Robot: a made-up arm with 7 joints.
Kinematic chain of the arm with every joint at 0, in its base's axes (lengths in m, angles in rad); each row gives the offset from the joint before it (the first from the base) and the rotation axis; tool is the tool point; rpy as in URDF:
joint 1: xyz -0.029 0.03 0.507 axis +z
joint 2: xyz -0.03 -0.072 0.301 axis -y
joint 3: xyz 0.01 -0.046 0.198 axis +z
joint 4: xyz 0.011 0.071 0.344 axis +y
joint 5: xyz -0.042 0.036 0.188 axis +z
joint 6: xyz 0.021 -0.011 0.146 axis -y
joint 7: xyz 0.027 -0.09 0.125 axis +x
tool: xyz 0.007 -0.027 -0.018 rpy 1.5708 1.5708 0
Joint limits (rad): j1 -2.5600..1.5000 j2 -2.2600..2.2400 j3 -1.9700..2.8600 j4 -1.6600..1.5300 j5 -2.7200..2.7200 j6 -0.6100..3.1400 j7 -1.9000..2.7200
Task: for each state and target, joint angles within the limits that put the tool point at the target. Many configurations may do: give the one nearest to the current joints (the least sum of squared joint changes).
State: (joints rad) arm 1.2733 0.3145 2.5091 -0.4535 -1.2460 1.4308 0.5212
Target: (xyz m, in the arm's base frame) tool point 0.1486 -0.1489 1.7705
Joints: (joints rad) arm 1.0996 0.1570 2.7752 0.0604 -0.9491 1.1130 0.5021
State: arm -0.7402 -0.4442 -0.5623 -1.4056 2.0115 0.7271 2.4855
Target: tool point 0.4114 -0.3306 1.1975
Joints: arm -1.2127 -1.1840 -0.9231 -1.4531 2.0485 0.7575 2.4379
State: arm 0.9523 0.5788 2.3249 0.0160 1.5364 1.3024 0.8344
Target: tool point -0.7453 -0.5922 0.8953
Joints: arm 0.6793 1.3094 2.3538 0.2513 1.6172 1.2362 0.8129
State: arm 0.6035 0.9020 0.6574 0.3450 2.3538 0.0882 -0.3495
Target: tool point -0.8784 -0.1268 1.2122
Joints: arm 0.4853 1.1661 0.7950 0.6372 2.2942 0.0856 -0.3073
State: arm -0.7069 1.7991 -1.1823 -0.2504 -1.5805 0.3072 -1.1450
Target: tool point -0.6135 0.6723 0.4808
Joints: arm -0.5134 1.8772 -1.1361 -0.5617 -1.5513 0.2799 -1.1040
